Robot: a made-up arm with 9 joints. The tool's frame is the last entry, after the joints. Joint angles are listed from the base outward.
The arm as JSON. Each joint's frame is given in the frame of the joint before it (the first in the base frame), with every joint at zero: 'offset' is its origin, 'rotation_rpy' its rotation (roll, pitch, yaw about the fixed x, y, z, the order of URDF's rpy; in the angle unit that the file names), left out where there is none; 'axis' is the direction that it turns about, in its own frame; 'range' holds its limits. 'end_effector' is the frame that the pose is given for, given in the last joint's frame.
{
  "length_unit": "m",
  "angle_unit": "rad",
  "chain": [
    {
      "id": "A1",
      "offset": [
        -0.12,
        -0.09,
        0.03
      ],
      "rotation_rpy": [
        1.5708,
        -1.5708,
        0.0
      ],
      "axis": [
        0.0,
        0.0,
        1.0
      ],
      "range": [
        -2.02,
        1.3
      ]
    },
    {
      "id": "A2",
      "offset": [
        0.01,
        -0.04,
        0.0
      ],
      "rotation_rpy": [
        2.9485,
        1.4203,
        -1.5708
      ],
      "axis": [
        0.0,
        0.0,
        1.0
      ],
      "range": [
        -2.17,
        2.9
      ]
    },
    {
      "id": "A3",
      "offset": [
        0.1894,
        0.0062,
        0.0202
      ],
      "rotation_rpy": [
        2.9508,
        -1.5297,
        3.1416
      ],
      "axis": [
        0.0,
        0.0,
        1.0
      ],
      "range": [
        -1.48,
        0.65
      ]
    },
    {
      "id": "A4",
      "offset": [
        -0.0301,
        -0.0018,
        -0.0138
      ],
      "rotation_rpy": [
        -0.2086,
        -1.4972,
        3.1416
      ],
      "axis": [
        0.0,
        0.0,
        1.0
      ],
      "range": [
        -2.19,
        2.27
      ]
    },
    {
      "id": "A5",
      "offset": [
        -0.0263,
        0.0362,
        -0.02
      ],
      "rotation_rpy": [
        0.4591,
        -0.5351,
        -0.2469
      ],
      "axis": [
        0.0,
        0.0,
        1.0
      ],
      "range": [
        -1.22,
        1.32
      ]
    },
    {
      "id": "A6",
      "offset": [
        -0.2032,
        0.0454,
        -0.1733
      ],
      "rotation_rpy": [
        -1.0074,
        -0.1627,
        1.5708
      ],
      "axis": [
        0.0,
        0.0,
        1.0
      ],
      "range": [
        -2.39,
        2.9
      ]
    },
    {
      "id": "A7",
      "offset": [
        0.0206,
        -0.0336,
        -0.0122
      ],
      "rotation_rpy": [
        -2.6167,
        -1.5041,
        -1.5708
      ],
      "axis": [
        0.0,
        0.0,
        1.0
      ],
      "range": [
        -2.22,
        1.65
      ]
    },
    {
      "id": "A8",
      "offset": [
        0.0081,
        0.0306,
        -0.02
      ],
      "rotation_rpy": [
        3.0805,
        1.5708,
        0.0
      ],
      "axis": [
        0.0,
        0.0,
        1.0
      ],
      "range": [
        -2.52,
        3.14
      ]
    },
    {
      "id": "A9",
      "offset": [
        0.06,
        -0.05,
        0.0
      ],
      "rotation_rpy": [
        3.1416,
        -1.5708,
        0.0
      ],
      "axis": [
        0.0,
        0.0,
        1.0
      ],
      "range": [
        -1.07,
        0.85
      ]
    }
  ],
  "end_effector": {
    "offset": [
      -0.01,
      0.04,
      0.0
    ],
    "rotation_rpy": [
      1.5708,
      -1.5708,
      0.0
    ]
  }
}
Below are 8 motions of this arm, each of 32 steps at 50 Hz.
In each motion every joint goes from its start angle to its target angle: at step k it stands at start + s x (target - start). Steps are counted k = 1, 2, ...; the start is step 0. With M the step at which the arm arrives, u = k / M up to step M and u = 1 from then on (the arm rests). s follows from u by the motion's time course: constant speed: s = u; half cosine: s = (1 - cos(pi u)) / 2; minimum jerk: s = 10 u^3 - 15 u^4 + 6 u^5.
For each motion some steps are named. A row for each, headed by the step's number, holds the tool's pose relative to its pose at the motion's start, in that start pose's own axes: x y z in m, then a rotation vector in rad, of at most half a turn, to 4 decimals.
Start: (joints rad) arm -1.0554 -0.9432 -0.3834 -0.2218 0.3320 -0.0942 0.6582 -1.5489 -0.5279
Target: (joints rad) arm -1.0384 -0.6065 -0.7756 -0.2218 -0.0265 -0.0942 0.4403 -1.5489 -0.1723
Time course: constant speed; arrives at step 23
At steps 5, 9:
5: 0.0188 0.0100 0.0232 0.0632 0.0176 0.0694
9: 0.0351 0.0171 0.0404 0.1205 0.0376 0.1275

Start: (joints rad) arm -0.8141 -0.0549 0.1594 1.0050 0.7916 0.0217 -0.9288 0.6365 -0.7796
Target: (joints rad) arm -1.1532 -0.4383 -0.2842 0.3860 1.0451 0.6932 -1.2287 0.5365 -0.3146
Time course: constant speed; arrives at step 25
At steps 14, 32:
14: -0.1383 0.0575 0.0382 0.4296 0.7676 0.4125
32: -0.2370 0.0356 0.0962 0.4569 1.4119 0.6679

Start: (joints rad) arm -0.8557 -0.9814 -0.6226 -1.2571 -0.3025 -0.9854 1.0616 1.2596 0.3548
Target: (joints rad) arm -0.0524 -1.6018 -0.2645 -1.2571 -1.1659 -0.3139 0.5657 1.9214 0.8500
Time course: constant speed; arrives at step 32
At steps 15, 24, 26, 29, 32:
15: 0.0699 0.0149 0.1448 0.7946 -0.2983 -0.7067
24: 0.0617 -0.0194 0.1981 1.0708 -0.3950 -1.2052
26: 0.0544 -0.0276 0.2058 1.1027 -0.4038 -1.3207
29: 0.0401 -0.0391 0.2155 1.1274 -0.4069 -1.4938
32: 0.0220 -0.0495 0.2236 1.1234 -0.3973 -1.6636

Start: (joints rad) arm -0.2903 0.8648 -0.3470 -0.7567 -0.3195 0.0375 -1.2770 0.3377 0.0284
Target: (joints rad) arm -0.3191 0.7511 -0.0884 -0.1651 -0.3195 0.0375 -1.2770 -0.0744 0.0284
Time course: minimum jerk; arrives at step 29
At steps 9, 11, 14, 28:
9: -0.0323 -0.0005 -0.0338 -0.0757 0.1207 0.0496
11: -0.0521 -0.0023 -0.0520 -0.1222 0.1904 0.0782
14: -0.0877 -0.0082 -0.0806 -0.2069 0.3087 0.1269
28: -0.1859 -0.0421 -0.1385 -0.4733 0.6115 0.2508

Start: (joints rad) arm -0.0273 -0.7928 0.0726 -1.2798 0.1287 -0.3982 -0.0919 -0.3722 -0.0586
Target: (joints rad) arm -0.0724 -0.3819 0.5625 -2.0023 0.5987 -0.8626 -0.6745 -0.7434 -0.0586
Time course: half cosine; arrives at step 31
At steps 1, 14, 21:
1: 0.0000 0.0002 0.0000 0.0011 -0.0003 0.0011
14: -0.0078 0.0320 -0.0055 0.1533 -0.0095 0.2346
21: -0.0302 0.0596 -0.0236 0.2316 0.0510 0.4877

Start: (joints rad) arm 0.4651 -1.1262 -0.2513 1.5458 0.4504 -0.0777 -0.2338 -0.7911 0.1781
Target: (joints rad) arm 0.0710 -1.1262 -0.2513 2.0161 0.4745 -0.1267 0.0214 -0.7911 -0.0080
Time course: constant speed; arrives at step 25
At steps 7, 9, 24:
7: 0.0390 -0.0042 -0.0127 -0.2176 0.0460 -0.1126
9: 0.0494 -0.0054 -0.0164 -0.2820 0.0584 -0.1419
24: 0.1169 -0.0123 -0.0434 -0.7891 0.1325 -0.3240

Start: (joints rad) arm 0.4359 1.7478 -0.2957 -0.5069 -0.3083 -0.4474 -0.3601 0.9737 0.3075
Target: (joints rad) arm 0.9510 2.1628 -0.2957 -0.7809 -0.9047 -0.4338 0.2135 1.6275 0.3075
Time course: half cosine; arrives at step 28
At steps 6, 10, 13, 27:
6: 0.0400 -0.0212 0.0181 -0.0500 -0.1533 0.0466
10: 0.0973 -0.0520 0.0572 -0.1367 -0.3939 0.1275
13: 0.1414 -0.0765 0.1029 -0.2245 -0.6111 0.2100
27: 0.2146 -0.1232 0.2948 -0.5805 -1.3016 0.5572

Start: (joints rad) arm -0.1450 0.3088 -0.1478 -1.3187 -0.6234 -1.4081 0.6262 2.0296 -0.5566
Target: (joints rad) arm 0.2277 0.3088 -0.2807 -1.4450 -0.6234 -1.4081 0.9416 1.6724 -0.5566
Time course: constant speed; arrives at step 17
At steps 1, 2, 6, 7, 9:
1: -0.0012 0.0030 -0.0023 -0.0068 0.0172 0.0225
2: -0.0025 0.0059 -0.0046 -0.0136 0.0348 0.0450
6: -0.0081 0.0163 -0.0137 -0.0414 0.1090 0.1347
7: -0.0097 0.0187 -0.0159 -0.0484 0.1284 0.1570
9: -0.0128 0.0231 -0.0201 -0.0625 0.1683 0.2016

